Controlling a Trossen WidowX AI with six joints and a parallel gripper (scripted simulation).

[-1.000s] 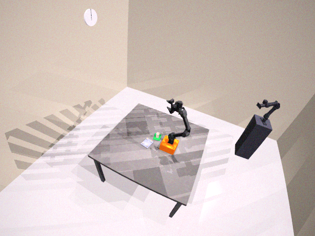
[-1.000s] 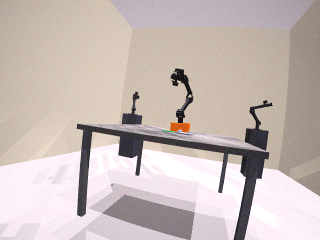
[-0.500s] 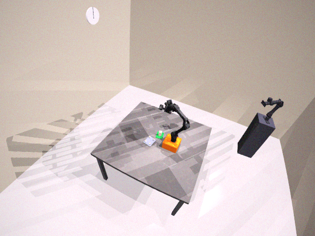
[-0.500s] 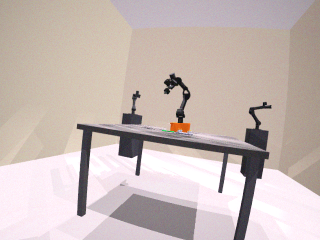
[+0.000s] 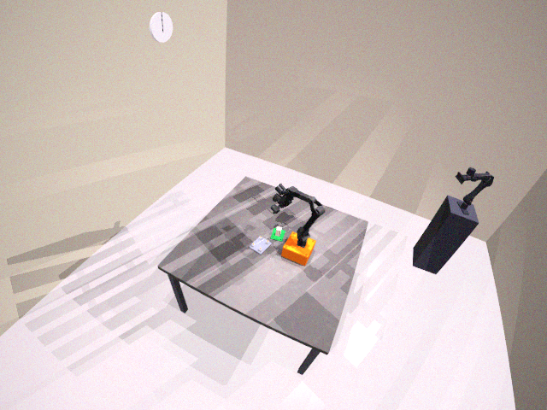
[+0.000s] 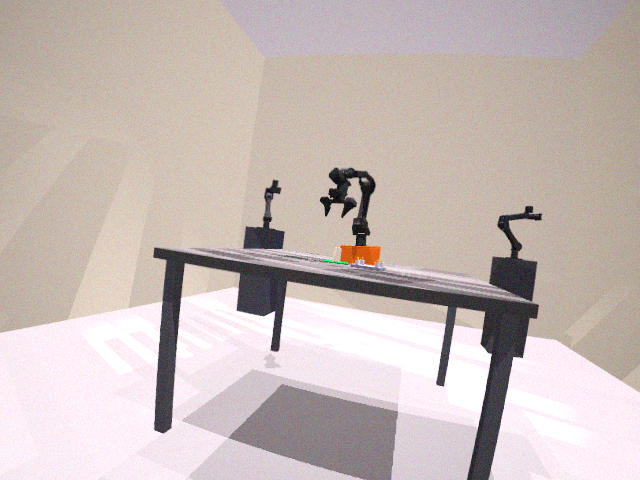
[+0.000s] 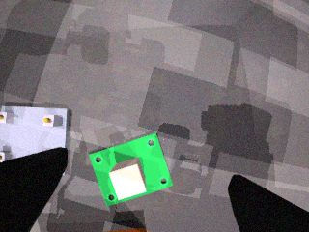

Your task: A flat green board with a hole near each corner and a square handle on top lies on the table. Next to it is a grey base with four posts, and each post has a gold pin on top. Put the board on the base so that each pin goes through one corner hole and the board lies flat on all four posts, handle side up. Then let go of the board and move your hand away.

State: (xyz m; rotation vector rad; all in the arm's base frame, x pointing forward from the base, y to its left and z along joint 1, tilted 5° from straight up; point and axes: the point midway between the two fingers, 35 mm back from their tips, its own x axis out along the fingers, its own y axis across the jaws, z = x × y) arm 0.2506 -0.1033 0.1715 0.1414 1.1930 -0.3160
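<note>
Now: the green board 40 mm behind my gripper tip, 30 mm to the left of it and 200 mm below it. Also, from my gripper tip: grey base 30 mm ahead, 200 mm to the left, 220 mm below.
</note>
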